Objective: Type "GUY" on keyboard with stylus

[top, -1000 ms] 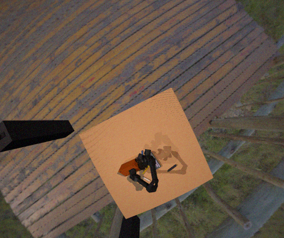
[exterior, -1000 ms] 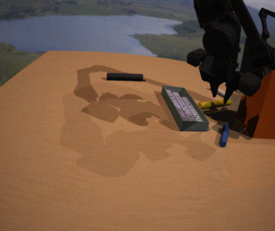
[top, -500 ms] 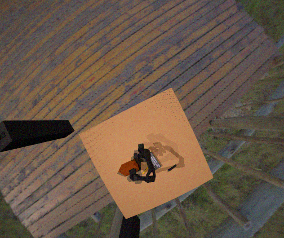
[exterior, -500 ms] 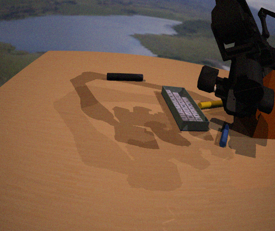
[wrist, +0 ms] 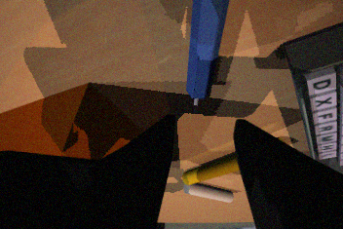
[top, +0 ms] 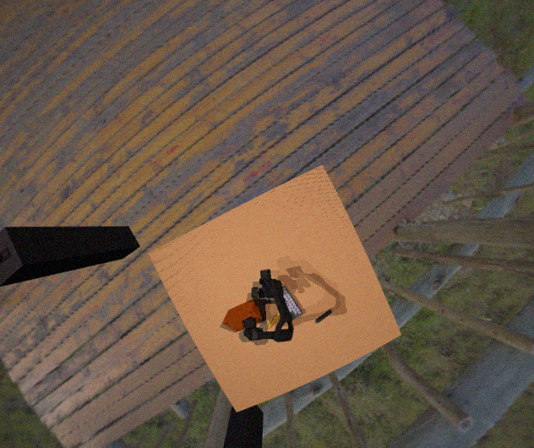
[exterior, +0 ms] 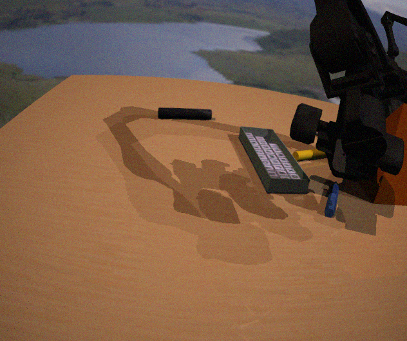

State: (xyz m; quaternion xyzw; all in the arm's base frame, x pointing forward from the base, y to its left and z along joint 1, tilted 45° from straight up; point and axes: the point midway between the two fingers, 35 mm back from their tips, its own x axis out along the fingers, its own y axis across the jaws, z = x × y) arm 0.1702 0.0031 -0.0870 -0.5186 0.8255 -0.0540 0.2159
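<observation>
The blue stylus is 10 mm behind my gripper tip, 10 mm to the right of it and 50 mm below it. Also, from my gripper tip: yellow cylinder 50 mm behind, 170 mm to the right, 40 mm below; black cylinder 220 mm ahead, 330 mm to the right, 40 mm below.
</observation>
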